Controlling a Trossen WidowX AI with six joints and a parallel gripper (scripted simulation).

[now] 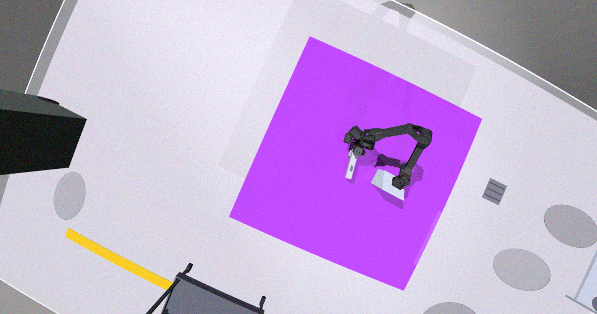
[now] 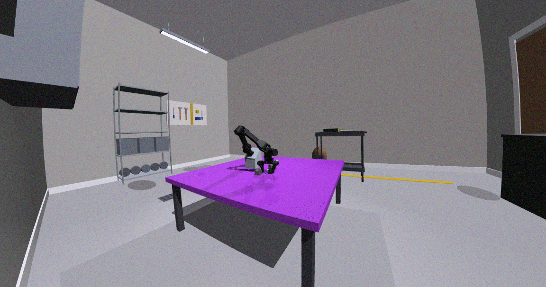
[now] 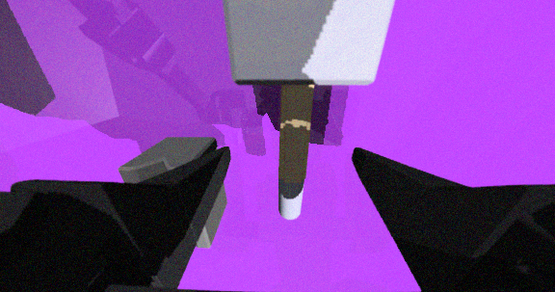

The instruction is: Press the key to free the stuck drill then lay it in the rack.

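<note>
My gripper tip is now 10 mm past the slim drill, 40 mm to the right of it and 40 mm below it. Round my gripper tip: rack 70 mm behind, 50 mm to the right, 10 mm above; dark key 50 mm behind, 170 mm to the left, 40 mm above; pale grey block 40 mm behind, 130 mm to the left, 40 mm above.
</note>
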